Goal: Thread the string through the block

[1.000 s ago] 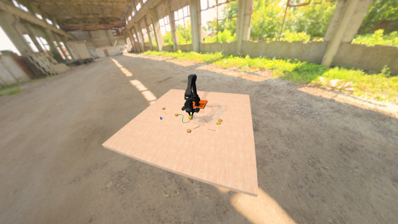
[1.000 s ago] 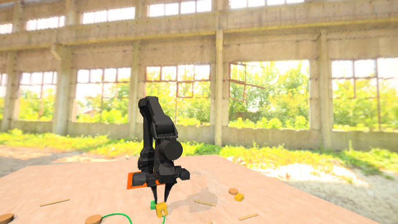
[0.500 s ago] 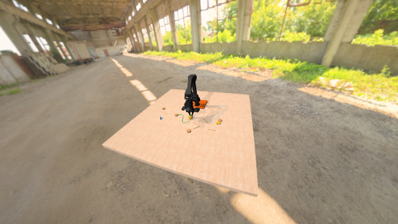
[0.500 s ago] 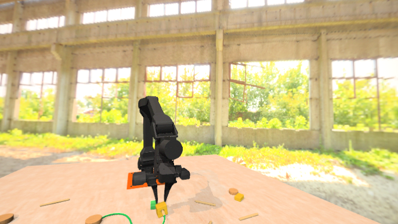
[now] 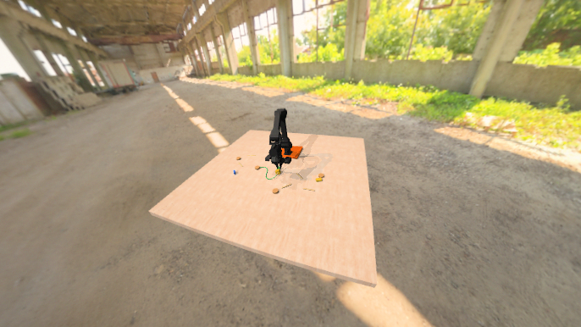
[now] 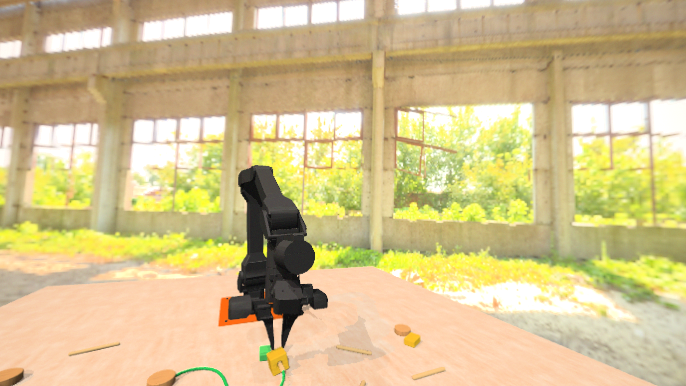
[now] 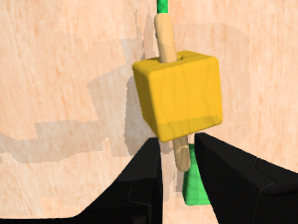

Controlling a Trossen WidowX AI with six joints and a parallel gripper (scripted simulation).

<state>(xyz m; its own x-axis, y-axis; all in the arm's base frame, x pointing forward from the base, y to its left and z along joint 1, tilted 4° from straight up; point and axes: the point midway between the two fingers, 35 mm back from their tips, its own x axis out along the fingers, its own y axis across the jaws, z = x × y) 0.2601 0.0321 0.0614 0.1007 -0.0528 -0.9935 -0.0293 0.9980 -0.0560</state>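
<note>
Right now my gripper tip is 3 cm past the small green block, 2 cm to the left of it and 2 cm above it. The rest, counted from my gripper tip: small blue piece 33 cm to the right, 11 cm ahead, 2 cm below; then thin wooden stick 3 cm ahead, 1 cm below.
</note>
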